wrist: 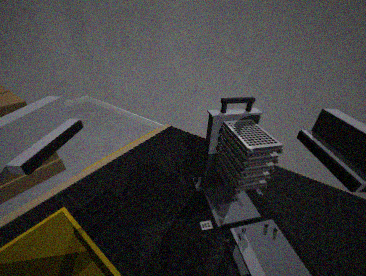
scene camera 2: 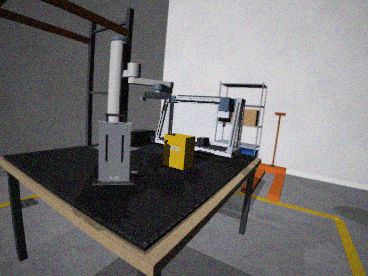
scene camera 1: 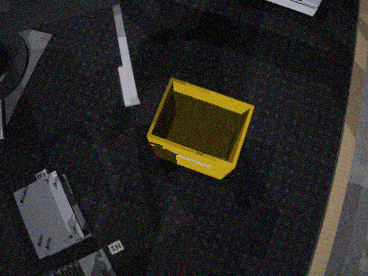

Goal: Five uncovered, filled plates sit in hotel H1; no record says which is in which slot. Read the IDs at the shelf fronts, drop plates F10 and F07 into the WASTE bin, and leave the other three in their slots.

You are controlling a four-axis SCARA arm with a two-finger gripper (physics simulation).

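Places are measured from the arm's base along level axes (x ahead, y left, z up), in metres.
Where they show: gripper, between the fingertips: (wrist: 189,117) (scene camera 2: 154,99) (scene camera 1: 58,120).
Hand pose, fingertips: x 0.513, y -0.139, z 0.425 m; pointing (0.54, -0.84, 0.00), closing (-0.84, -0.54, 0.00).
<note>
Each offset is from my fingertips to the centre of the thing.
Hotel H1 @(dx +0.036, dy -0.317, dz -0.252 m) (scene camera 1: 95,265) (scene camera 2: 114,150) (wrist: 213,131) is an upright grey rack with a handle. In the wrist view its stacked plates @(dx +0.008, dy -0.289, dz -0.153 m) (wrist: 250,155) face the camera at an angle, right of centre; the top one shows a grid of wells. Their IDs are too small and blurred to read. The yellow WASTE bin @(dx +0.133, dy +0.113, dz -0.312 m) (scene camera 1: 220,169) (scene camera 2: 180,151) (wrist: 64,212) stands upright; no plate shows in it in scene camera 1, and part of it shows in the wrist view. My gripper (scene camera 2: 152,95) (wrist: 189,117) is open and empty, raised above the table, apart from the hotel and bin.
A low grey stand (scene camera 1: 47,215) (wrist: 272,245) with pegs is beside the hotel. The H1 tag @(dx +0.034, dy -0.179, dz -0.412 m) (scene camera 1: 115,247) (wrist: 206,225) lies near the hotel's base. A white gantry frame (scene camera 2: 200,99) stands behind the bin. The arm's column (scene camera 2: 115,80) rises behind the hotel in scene camera 2.
</note>
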